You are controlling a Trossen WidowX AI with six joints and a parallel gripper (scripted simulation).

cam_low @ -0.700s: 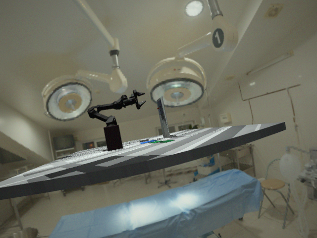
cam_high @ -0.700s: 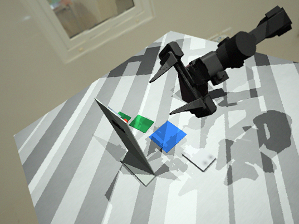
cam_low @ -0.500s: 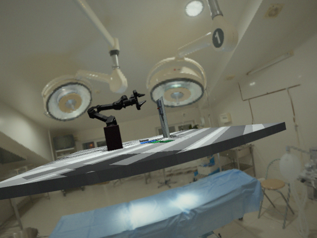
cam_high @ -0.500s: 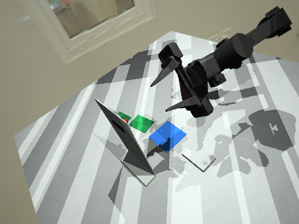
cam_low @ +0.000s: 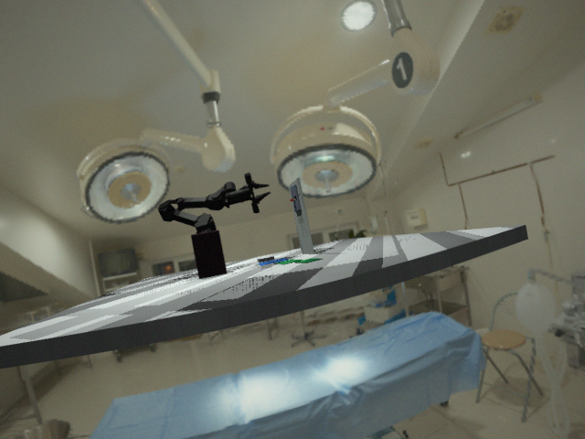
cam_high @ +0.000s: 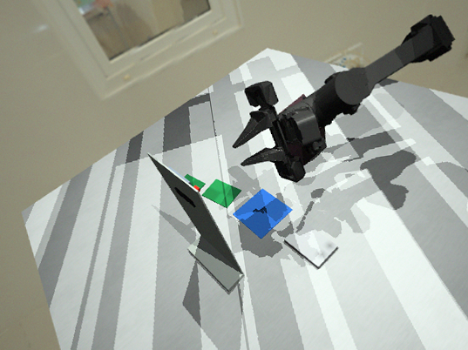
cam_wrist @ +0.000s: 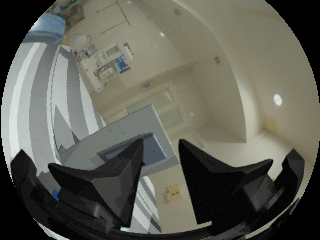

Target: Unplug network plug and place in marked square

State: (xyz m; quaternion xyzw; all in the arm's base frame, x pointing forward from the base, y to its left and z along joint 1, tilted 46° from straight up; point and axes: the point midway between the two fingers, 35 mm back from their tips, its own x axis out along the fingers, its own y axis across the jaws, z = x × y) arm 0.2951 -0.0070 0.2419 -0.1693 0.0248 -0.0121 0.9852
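Now: the network plug 9 cm ahead of my gripper tip, 7 cm to the right of it and 8 cm below it. Also, from my gripper tip: flat grey plate (8 cm behind, 7 cm to the left, 32 cm below); blue square (6 cm behind, 10 cm to the right, 33 cm below); grey upright panel (11 cm ahead, 7 cm to the right, 18 cm below).
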